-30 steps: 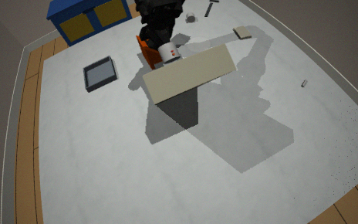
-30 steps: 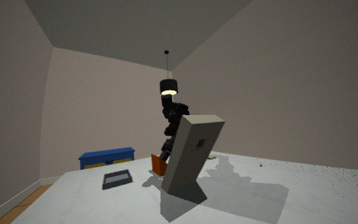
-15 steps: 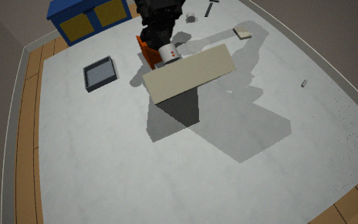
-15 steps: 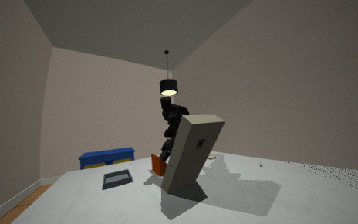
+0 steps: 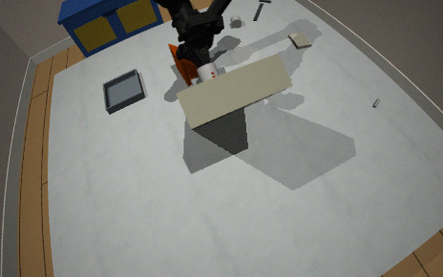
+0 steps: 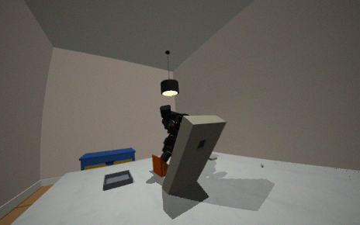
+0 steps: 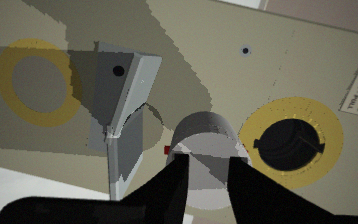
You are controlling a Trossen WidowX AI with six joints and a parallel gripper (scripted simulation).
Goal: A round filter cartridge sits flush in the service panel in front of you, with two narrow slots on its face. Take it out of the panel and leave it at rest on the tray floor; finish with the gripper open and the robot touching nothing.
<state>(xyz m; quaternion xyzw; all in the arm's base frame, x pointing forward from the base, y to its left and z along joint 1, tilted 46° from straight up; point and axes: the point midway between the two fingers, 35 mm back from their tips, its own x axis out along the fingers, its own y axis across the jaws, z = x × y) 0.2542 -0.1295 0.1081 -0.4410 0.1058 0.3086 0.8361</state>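
Right now the round filter cartridge is 1 cm ahead of my gripper tip and 1 cm below it. The rest, counted from my gripper tip: tan service panel: 5 cm ahead, 6 cm below; then tray: 34 cm behind, 26 cm to the right, 23 cm below; then tan flat block: 22 cm behind, 46 cm to the left, 23 cm below.
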